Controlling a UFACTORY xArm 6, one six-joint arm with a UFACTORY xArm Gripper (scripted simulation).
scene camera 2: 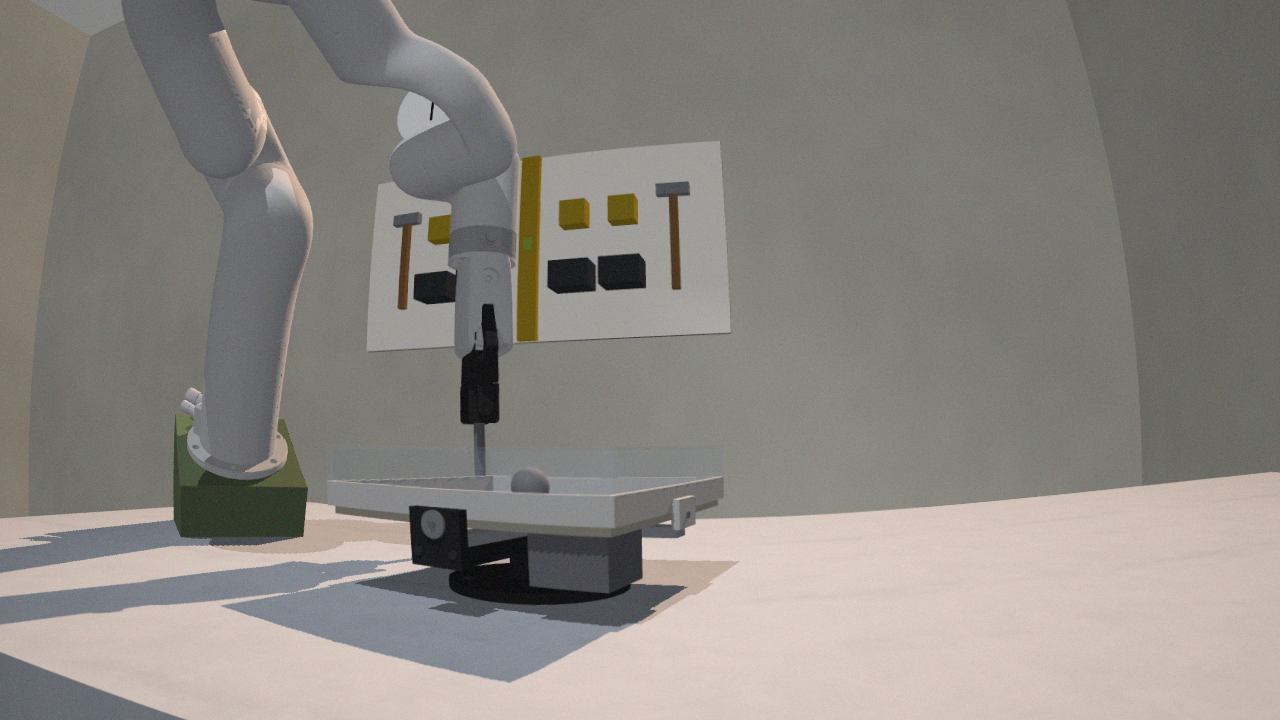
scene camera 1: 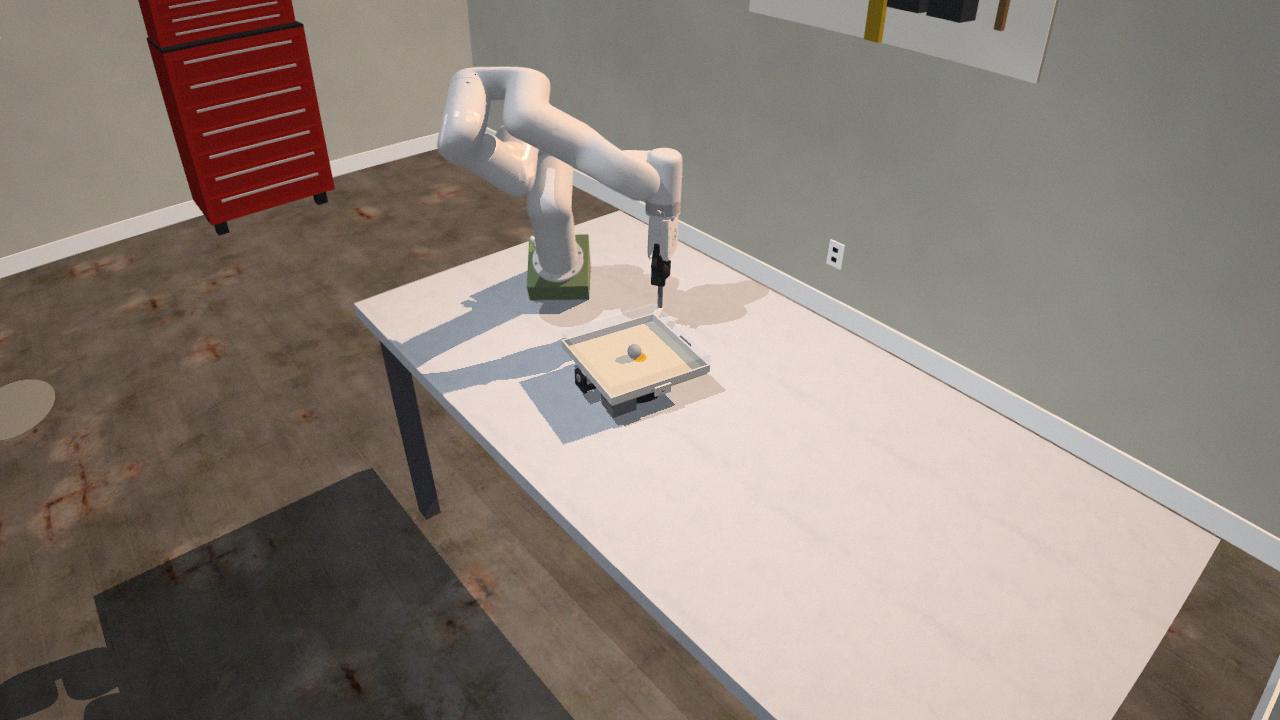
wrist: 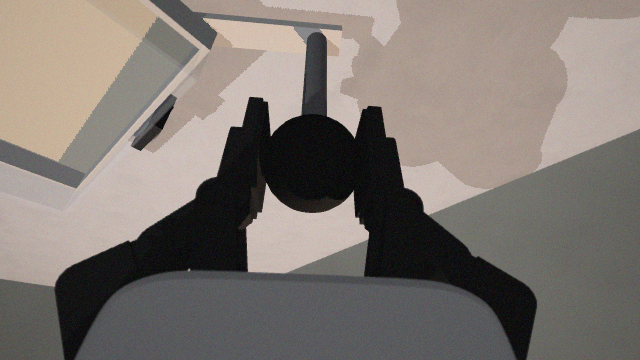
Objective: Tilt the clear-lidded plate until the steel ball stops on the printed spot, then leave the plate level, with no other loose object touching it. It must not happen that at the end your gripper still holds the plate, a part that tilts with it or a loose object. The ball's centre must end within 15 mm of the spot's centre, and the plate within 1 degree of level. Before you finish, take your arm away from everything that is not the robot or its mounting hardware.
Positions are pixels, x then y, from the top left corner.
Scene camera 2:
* gripper: 479,423
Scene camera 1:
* gripper: 660,280
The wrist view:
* gripper: 313,126
